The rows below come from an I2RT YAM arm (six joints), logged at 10 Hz.
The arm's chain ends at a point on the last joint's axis. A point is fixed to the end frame.
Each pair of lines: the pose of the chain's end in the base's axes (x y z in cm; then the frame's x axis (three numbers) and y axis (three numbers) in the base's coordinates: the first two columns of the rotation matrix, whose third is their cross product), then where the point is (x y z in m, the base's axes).
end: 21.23 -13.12 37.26 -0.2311 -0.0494 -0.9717 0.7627 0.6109 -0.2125
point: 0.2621 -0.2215 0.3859
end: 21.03 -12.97 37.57 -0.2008 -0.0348 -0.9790 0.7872 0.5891 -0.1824
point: 0.2569 -0.2215 0.3898
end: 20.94 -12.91 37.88 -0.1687 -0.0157 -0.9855 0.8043 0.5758 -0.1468
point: 0.2537 -0.2220 0.3930
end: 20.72 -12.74 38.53 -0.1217 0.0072 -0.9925 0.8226 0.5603 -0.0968
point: 0.2487 -0.2216 0.3997
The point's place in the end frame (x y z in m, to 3 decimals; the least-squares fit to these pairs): -0.020 -0.020 0.100
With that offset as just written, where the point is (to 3 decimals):
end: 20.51 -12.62 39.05 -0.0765 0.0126 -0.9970 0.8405 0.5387 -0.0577
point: 0.243 -0.221 0.406
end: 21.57 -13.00 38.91 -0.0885 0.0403 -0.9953 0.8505 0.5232 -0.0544
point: 0.252 -0.226 0.402
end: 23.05 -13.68 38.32 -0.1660 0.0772 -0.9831 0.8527 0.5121 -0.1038
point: 0.266 -0.234 0.390
